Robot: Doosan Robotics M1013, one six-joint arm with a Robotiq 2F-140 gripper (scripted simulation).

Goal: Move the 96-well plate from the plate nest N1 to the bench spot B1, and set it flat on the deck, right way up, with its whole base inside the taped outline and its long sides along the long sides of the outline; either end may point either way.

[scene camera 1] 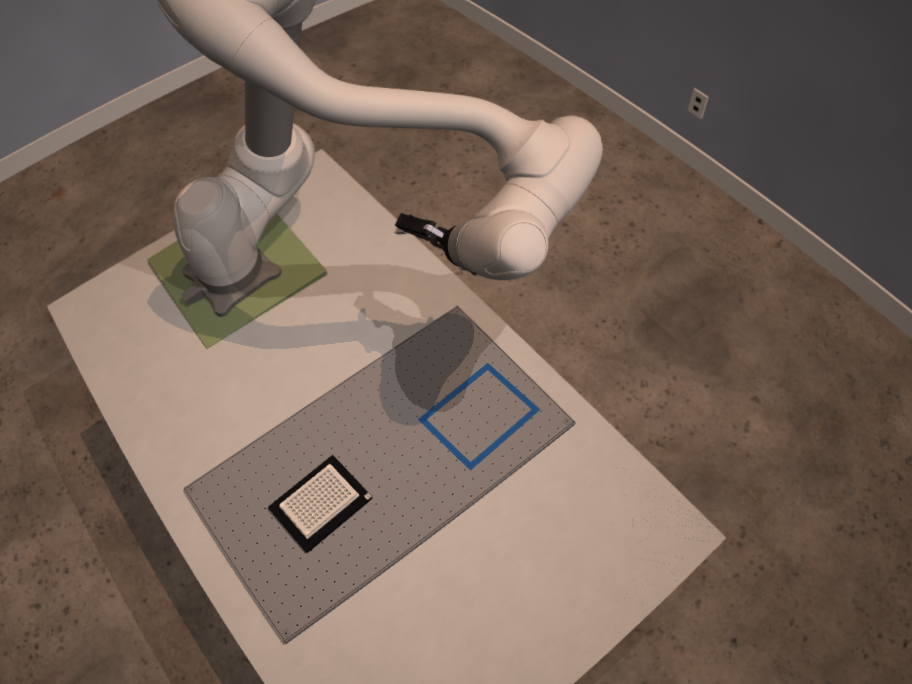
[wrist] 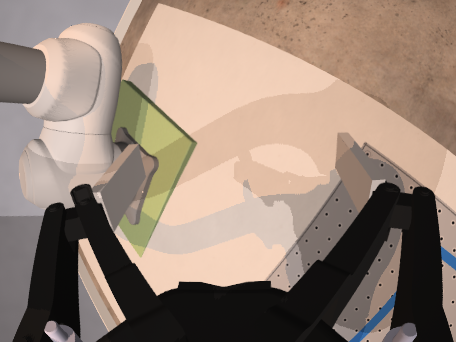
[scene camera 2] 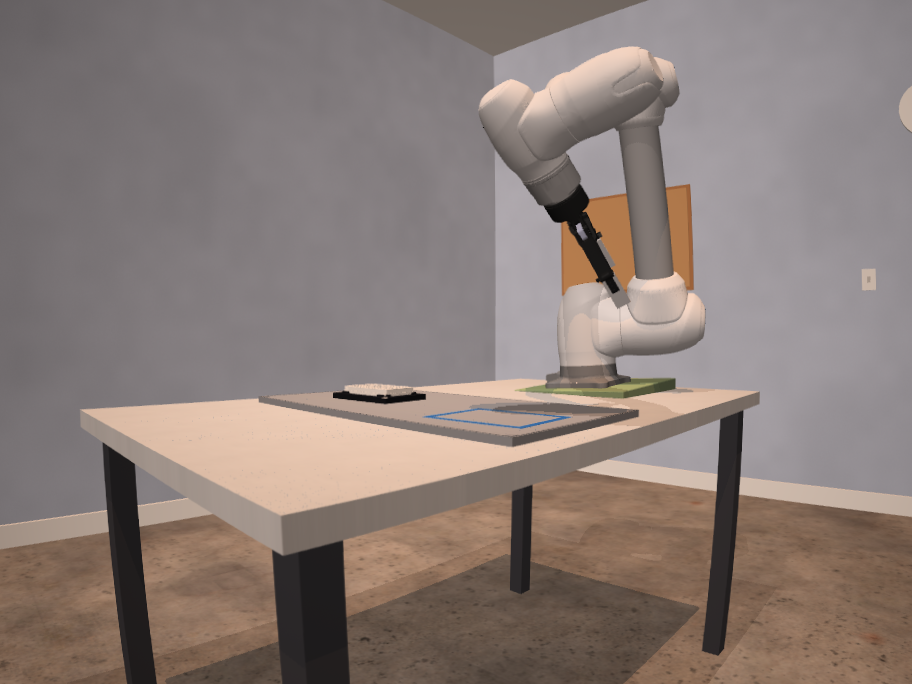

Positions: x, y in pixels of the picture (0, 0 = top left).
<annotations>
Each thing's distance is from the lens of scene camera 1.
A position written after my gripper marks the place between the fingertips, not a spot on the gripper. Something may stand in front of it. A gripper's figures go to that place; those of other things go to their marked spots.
my gripper [scene camera 1: 431, 245]: 140 cm
white 96-well plate [scene camera 1: 319, 483]: 139 cm
black plate nest [scene camera 1: 351, 509]: 137 cm
</annotations>
